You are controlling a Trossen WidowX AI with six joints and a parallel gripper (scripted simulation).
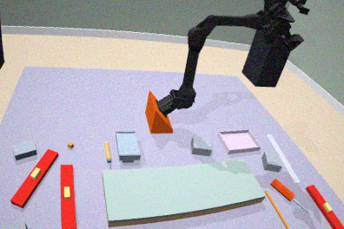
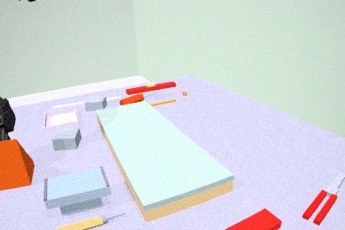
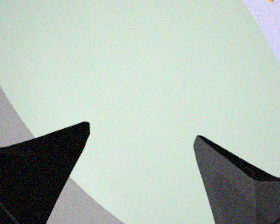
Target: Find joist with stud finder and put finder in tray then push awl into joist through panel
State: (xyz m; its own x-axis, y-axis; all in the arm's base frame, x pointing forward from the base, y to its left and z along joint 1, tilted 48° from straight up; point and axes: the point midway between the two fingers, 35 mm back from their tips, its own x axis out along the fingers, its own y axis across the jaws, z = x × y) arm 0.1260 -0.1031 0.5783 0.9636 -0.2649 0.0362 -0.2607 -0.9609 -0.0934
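Now: gripper tip 52 cm to the left of the stud finder, 52 cm above it and 1 cm short of it. Round my gripper tip: white ruler 53 cm below, 14 cm to the left, 9 cm ahead; then yellow pencil 53 cm below, 33 cm ahead, 6 cm to the right; then pale pink tray 52 cm below, 4 cm to the right, 2 cm behind.
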